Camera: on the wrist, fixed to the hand. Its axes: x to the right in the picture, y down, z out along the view.
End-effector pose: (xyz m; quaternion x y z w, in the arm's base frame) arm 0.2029 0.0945 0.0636 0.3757 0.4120 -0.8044 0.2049
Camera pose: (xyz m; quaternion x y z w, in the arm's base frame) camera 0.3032 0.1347 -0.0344 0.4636 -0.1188 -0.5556 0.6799
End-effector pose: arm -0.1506 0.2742 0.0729 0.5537 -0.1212 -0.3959 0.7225
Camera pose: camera -0.0337 0.3528 0.1107 0.3759 -0.6228 0.1436 0.6710
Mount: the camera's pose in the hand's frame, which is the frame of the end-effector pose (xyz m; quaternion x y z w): 0.0114 0.0908 -0.1136 0.1640 -0.1403 0.6687 0.7115
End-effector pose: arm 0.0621 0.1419 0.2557 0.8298 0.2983 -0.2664 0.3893
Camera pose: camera 0.1575 0.1895 0.3553 0.8163 -0.4409 -0.0946 0.3609
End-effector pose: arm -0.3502 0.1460 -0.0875 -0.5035 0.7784 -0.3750 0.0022
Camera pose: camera -0.4701 0.2223 -0.0548 0.1100 0.8287 -0.3224 0.4441
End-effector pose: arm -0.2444 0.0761 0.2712 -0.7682 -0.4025 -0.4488 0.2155
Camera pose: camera -0.2262 -0.0507 0.3411 -0.8434 0.1235 -0.0014 0.5230
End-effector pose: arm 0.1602 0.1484 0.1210 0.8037 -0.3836 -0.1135 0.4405
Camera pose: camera 0.1802 0.1819 0.2616 0.3716 -0.8908 0.1640 0.2037
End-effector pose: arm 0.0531 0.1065 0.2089 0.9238 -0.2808 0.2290 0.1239
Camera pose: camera -0.0309 0.0682 0.3218 -0.5220 0.7974 -0.1622 0.2559
